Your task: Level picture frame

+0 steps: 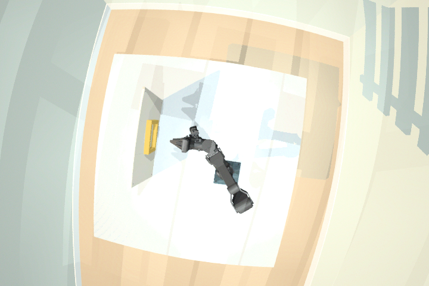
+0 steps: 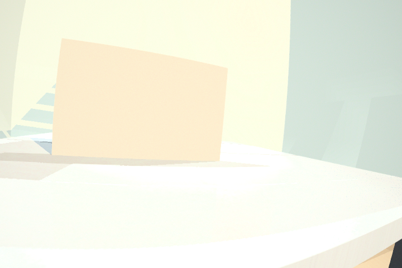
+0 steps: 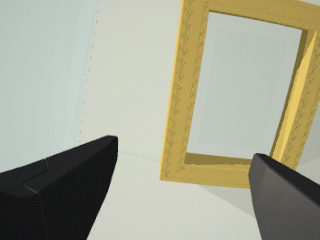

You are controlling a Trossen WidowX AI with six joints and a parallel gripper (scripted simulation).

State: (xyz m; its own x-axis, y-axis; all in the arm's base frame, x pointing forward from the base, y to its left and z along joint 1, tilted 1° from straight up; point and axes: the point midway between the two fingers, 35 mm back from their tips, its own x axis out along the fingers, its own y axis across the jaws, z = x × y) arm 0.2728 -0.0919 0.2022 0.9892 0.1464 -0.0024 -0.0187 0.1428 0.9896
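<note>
Right now the picture frame is 13 cm ahead of my gripper tip, 5 cm below it and 2 cm to the left of it. Round my gripper tip: grey wall panel: 14 cm ahead, 6 cm below, 3 cm to the left.
</note>
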